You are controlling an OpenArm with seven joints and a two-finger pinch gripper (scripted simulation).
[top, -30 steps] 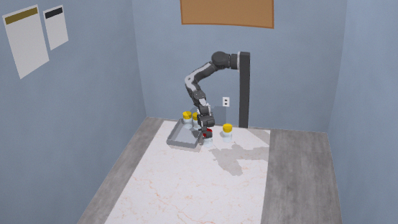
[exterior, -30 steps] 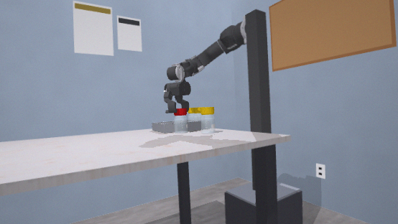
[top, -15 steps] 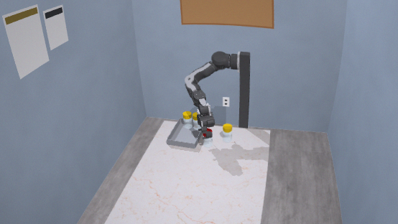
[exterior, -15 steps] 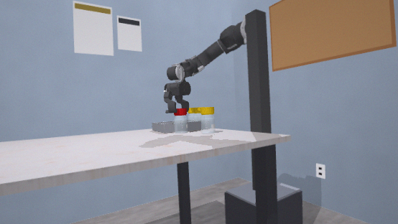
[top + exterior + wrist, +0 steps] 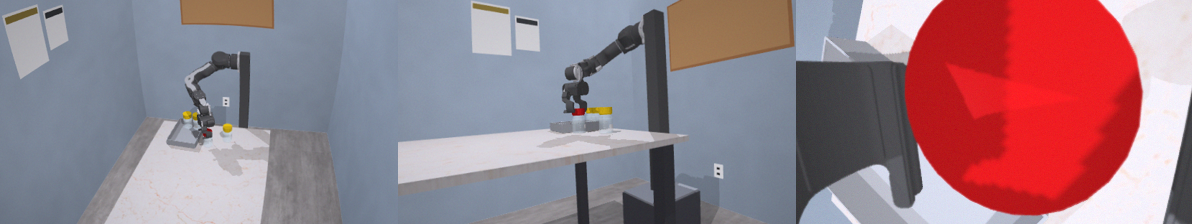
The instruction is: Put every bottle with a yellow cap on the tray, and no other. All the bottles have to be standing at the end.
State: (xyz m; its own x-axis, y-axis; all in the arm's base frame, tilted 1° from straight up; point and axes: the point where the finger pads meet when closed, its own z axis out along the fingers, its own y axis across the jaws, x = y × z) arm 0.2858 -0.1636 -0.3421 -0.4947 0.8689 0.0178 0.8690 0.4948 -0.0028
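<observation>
The red-capped bottle lies 50 mm below my hand, 10 mm to the left of it and 10 mm behind it. The rest, counted from my hand: grey tray: 140 mm to the right, 80 mm below, 80 mm behind.
</observation>
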